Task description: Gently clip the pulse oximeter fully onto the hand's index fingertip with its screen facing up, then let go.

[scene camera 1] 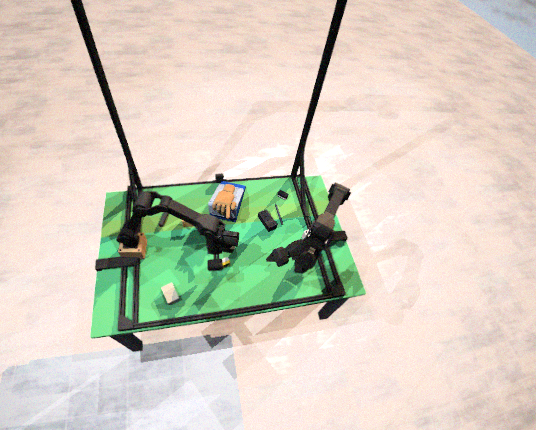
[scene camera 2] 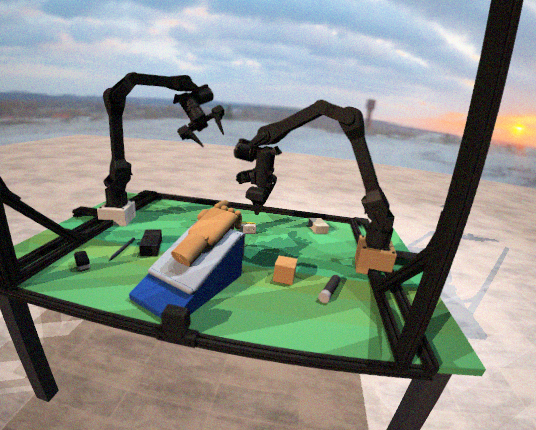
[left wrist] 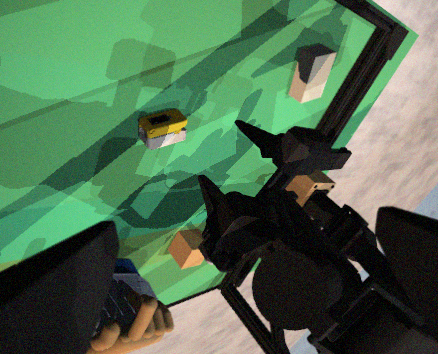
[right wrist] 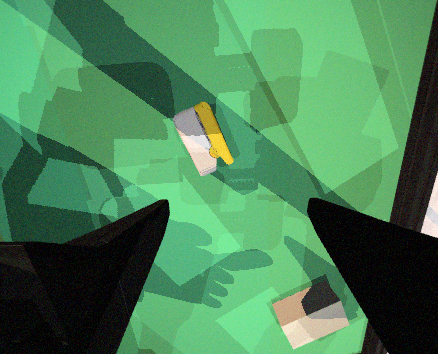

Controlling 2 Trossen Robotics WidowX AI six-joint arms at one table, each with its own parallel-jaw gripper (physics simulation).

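Frame: origin at the left arm's base, x down, y back, z left, level; centimetres.
Seen in the pictures: left gripper, fingertip midpoint: (scene camera 1: 272, 257) (scene camera 2: 213, 140) (left wrist: 247, 227); right gripper, fingertip midpoint: (scene camera 1: 216, 260) (scene camera 2: 259, 209) (left wrist: 218, 149) (right wrist: 238, 205); left arm's base, origin of the base link: (scene camera 2: 116, 204); right arm's base, origin of the base link: (scene camera 1: 131, 242) (scene camera 2: 377, 244) (left wrist: 313, 201).
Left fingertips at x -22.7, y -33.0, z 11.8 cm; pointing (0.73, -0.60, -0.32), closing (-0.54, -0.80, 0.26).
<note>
Offsets run from my left fingertips to a thing's top centre. "spot": to the spot under its first point.
The pulse oximeter @(dx +25.4, dy -14.1, dz -16.0 cm) (scene camera 1: 225, 261) (scene camera 2: 249, 228) (left wrist: 163, 128) (right wrist: 202, 139), white with a yellow part, lies on its side on the table; a dark window shows on the yellow part in the left wrist view. The orange hand (scene camera 1: 226, 197) (scene camera 2: 207, 230) (left wrist: 142, 320) rests on a blue wedge @(spot: dx +24.5, dy -7.3, dz -51.2 cm) (scene camera 2: 220, 277) with a pale top. My right gripper (scene camera 2: 257, 200) (left wrist: 218, 149) (right wrist: 238, 205) is open and empty above the oximeter, which shows beyond its fingertips. My left gripper (scene camera 2: 212, 140) is open and empty, high above the table, away from the oximeter.
A pale block @(dx +25.5, dy -40.6, dz -10.2 cm) (scene camera 1: 170, 293) (scene camera 2: 319, 226) (left wrist: 312, 75) (right wrist: 310, 312) lies near the oximeter. An orange cube @(dx +23.5, dy -23.4, dz -44.2 cm) (scene camera 2: 285, 270) (left wrist: 186, 249) and a dark cylinder @(dx +25.8, dy -34.0, dz -50.2 cm) (scene camera 2: 330, 289) lie beside the wedge. A black box @(dx +25.0, dy +14.8, dz -31.1 cm) (scene camera 1: 267, 220) (scene camera 2: 150, 242), a pen @(dx +27.6, dy +22.8, dz -33.8 cm) (scene camera 2: 122, 249) and a small black object @(dx +25.3, dy +29.8, dz -43.8 cm) (scene camera 2: 81, 260) lie across from them.
</note>
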